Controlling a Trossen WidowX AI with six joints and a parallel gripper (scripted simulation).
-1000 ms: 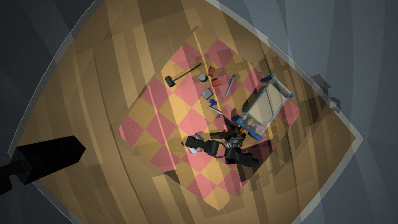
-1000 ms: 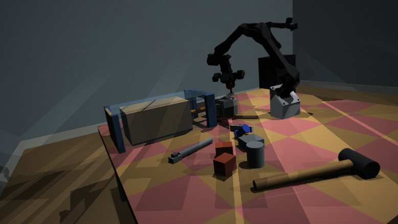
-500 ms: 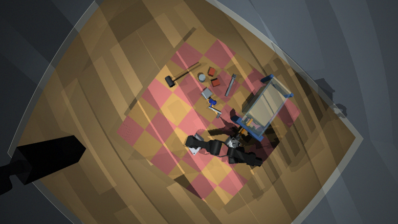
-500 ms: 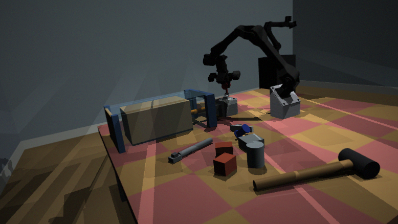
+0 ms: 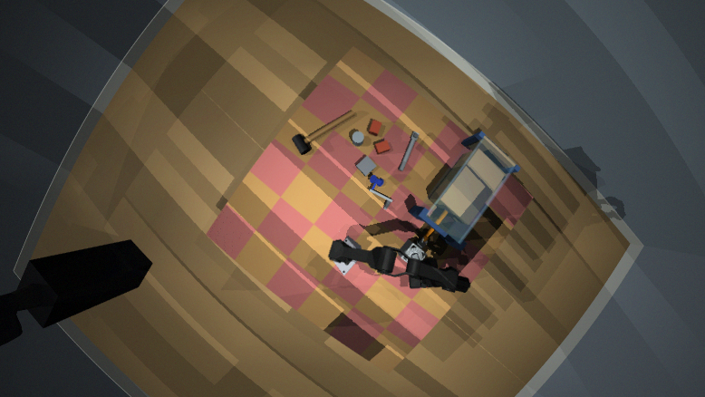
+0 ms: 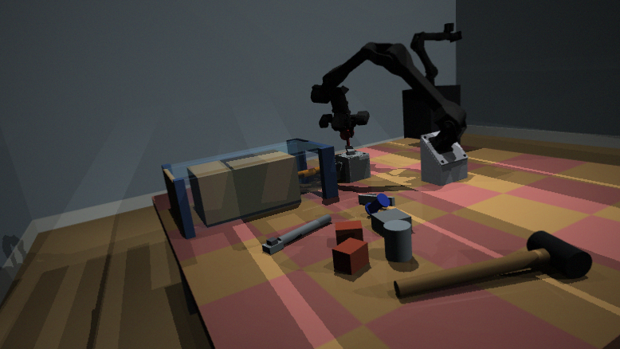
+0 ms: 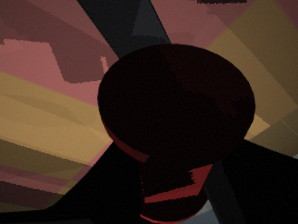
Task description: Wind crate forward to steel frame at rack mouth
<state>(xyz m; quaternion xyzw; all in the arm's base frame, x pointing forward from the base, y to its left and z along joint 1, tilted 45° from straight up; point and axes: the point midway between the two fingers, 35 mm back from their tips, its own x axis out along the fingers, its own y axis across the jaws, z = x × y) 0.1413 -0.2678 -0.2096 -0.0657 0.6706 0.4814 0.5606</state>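
Right now the grey crank arm is 4 cm to the left of my gripper tip, 3 cm below it and 3 cm ahead of it. Round my gripper tip: grey winch (10 cm below, 9 cm to the left, 4 cm ahead); blue-knobbed winch handle (41 cm to the left, 18 cm ahead, 11 cm below); red knob (1 cm to the left, 1 cm ahead).
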